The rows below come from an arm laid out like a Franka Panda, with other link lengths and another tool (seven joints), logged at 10 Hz.
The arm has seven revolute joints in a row. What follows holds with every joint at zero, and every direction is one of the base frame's.
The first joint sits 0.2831 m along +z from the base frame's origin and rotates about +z.
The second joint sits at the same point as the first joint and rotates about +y.
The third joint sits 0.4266 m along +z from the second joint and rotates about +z.
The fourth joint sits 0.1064 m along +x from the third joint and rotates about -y.
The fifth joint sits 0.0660 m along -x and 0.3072 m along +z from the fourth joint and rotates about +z.
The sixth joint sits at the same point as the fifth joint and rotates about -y.
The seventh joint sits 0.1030 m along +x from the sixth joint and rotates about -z.
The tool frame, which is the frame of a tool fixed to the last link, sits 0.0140 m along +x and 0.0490 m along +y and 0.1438 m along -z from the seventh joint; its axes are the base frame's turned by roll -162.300, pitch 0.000 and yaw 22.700 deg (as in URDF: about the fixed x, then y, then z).
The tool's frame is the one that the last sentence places.
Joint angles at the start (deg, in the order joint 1, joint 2, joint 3, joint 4, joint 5, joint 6, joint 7):
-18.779 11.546 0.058 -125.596 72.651 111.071 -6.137
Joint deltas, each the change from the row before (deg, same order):
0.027 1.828 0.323 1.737 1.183 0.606 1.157
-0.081 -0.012 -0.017 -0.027 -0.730 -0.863 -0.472
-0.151 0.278 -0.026 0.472 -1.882 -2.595 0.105
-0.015 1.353 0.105 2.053 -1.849 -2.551 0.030
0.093 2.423 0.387 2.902 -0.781 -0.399 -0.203
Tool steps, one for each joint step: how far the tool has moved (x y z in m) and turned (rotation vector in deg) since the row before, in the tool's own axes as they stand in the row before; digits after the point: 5 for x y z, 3 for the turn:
0.01540 0.00245 0.00371 0.663 1.130 1.235
-0.00281 0.00056 0.00131 -0.180 -1.161 -0.343
-0.00457 0.00074 0.00487 -0.278 -2.941 0.288
0.00411 -0.00123 0.00783 -0.292 -3.089 -0.250
0.01618 0.00167 0.00687 -0.436 -1.203 -0.716

